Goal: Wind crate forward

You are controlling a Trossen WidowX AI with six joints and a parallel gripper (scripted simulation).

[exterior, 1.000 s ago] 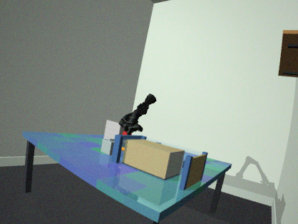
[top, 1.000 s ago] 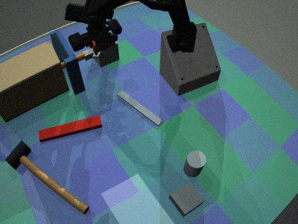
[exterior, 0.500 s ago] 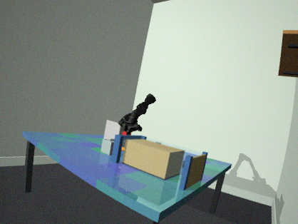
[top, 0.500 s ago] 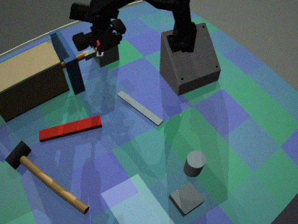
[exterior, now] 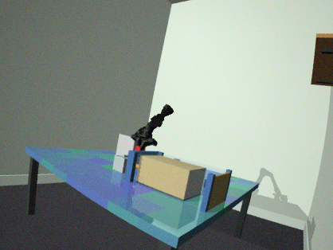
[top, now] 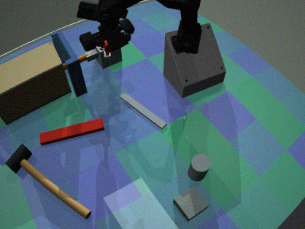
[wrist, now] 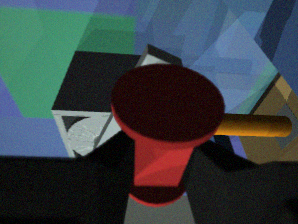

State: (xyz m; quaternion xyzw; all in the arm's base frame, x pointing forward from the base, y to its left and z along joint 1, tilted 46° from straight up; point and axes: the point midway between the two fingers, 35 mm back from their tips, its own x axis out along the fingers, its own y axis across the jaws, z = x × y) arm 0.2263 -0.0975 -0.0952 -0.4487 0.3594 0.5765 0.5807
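The crank handle lies 3 cm below my gripper tip, 2 cm to the right of it and 1 cm behind it. Also, from my gripper tip: grey flat bar: 24 cm to the left, 13 cm below, 3 cm behind; red knob: 2 cm to the left; grey winch: 10 cm below, 9 cm to the right, 4 cm behind.
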